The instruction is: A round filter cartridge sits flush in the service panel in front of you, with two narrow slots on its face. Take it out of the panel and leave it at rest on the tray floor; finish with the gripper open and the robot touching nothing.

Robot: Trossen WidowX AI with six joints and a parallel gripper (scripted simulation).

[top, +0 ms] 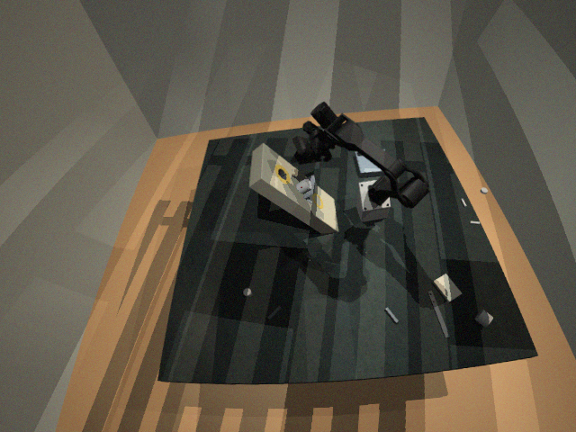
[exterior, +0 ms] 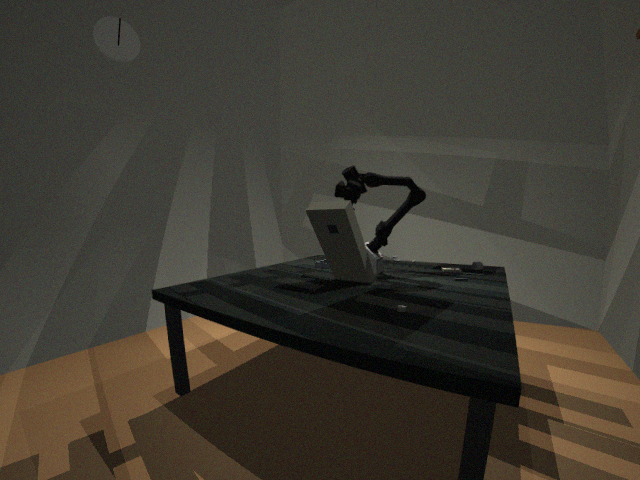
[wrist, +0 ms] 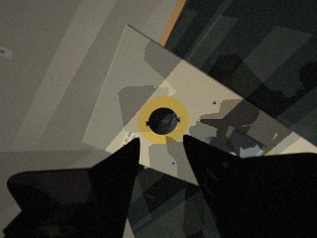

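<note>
The round filter cartridge lies 30 mm behind my gripper tip, 10 mm to the left of it and 110 mm below it. Round my gripper tip: cream block 490 mm behind, 410 mm to the left, 320 mm below; then grey tray 380 mm behind, 260 mm to the right, 320 mm below.
</note>
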